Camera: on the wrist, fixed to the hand. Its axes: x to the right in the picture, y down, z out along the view.
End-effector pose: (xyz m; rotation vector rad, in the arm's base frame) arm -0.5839 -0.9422 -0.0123 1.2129 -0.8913 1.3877
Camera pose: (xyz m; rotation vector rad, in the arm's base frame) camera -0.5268 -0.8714 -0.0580 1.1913 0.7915 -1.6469
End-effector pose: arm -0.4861 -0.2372 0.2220 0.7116 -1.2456 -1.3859
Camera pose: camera -0.4428 -0.2423 0.1300 -0.6866 -0.3841 1.3663
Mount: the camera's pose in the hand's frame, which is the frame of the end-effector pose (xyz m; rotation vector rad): -0.0254 -0.0732 -0.0661 0.1375 0.8677 2.9706
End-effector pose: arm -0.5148 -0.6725 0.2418 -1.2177 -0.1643 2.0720
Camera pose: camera -0.4164 -0.6504 0.2560 0.6190 -1.2959 -0.5114
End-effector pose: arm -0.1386 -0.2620 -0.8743 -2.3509 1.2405 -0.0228
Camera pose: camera -0.1122 -0.2340 -0.7800 -1.2852 -2.6985 0.0938
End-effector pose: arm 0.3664 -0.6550 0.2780 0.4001 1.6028 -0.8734
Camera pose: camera 0.2766 -0.6501 0.3258 2.2605 -0.0006 1.6433
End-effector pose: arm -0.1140 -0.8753 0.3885 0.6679 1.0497 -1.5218
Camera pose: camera -0.1875 -0.8057 0.3998 1.5459 -0.3265 1.4001
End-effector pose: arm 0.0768 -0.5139 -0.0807 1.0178 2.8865 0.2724
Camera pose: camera 0.0434 -0.5953 -0.0295 -2.2770 0.7295 -0.2214
